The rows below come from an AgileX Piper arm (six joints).
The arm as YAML. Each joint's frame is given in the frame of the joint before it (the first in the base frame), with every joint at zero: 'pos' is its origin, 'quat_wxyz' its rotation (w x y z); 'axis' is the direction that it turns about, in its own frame. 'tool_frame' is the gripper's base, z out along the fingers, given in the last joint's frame.
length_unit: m
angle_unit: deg
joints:
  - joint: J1
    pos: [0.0, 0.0, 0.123]
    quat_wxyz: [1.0, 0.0, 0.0, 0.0]
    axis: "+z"
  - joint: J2
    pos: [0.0, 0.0, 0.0]
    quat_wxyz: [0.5, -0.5, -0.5, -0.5]
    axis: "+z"
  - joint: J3
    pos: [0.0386, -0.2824, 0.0]
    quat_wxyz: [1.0, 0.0, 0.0, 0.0]
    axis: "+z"
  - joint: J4
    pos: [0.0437, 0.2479, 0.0]
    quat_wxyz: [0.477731, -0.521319, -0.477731, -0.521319]
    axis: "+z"
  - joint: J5
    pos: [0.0, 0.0, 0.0]
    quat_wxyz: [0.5, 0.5, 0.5, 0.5]
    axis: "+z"
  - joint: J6
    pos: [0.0, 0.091, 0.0]
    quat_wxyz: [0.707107, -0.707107, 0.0, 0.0]
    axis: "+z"
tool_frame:
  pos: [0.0, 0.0, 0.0]
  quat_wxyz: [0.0, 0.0, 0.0, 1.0]
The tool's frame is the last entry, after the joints.
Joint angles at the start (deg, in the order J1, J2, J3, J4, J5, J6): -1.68, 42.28, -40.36, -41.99, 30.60, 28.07
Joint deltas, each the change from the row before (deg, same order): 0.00, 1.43, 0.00, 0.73, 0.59, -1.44; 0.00, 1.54, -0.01, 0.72, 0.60, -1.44; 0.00, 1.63, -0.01, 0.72, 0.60, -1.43; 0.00, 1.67, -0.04, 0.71, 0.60, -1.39; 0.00, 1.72, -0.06, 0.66, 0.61, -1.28; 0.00, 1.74, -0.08, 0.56, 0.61, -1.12; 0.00, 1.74, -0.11, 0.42, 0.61, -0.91; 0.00, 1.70, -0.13, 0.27, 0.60, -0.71; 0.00, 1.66, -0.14, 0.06, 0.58, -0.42; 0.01, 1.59, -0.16, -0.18, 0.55, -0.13; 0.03, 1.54, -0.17, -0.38, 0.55, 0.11; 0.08, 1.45, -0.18, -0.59, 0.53, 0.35; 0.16, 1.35, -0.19, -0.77, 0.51, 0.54; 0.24, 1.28, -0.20, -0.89, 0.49, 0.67
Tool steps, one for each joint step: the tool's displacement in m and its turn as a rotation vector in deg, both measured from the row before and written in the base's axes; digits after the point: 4 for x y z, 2 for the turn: 0.0051, -0.0002, -0.0047, -0.44, 2.38, 0.14; 0.0053, -0.0002, -0.0051, -0.44, 2.49, 0.17; 0.0055, -0.0002, -0.0055, -0.41, 2.58, 0.20; 0.0055, -0.0002, -0.0056, -0.38, 2.58, 0.22; 0.0054, -0.0002, -0.0057, -0.32, 2.59, 0.19; 0.0053, -0.0003, -0.0058, -0.28, 2.54, 0.15; 0.0052, -0.0003, -0.0057, -0.25, 2.44, 0.08; 0.0049, -0.0004, -0.0055, -0.25, 2.30, 0.01; 0.0047, -0.0005, -0.0053, -0.24, 2.14, -0.10; 0.0044, -0.0007, -0.0049, -0.28, 1.92, -0.20; 0.0042, -0.0007, -0.0047, -0.32, 1.78, -0.28; 0.0039, -0.0007, -0.0042, -0.38, 1.57, -0.32; 0.0037, -0.0005, -0.0038, -0.45, 1.36, -0.30; 0.0036, -0.0003, -0.0034, -0.51, 1.21, -0.26
